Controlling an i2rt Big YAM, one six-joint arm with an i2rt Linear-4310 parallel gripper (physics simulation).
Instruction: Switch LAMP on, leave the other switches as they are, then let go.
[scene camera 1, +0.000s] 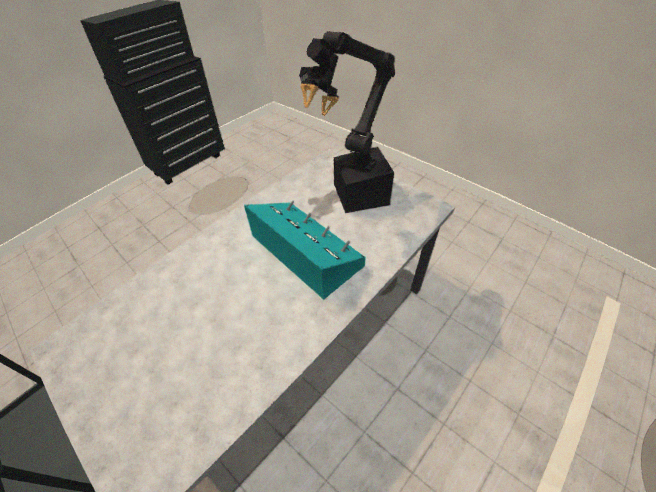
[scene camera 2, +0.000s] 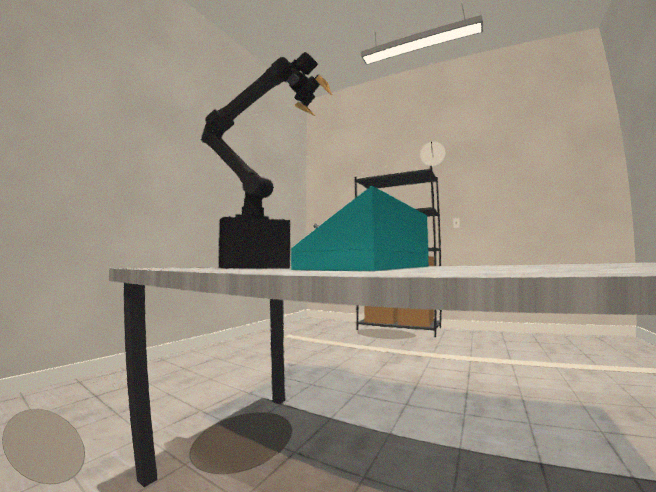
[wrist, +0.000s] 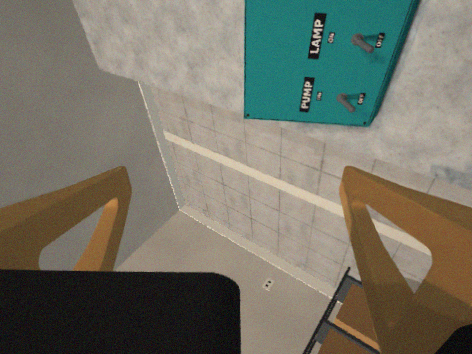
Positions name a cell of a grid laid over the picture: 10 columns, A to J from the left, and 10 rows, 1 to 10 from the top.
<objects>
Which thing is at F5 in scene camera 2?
A teal switch panel.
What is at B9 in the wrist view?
My gripper.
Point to my gripper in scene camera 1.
At E3
</objects>
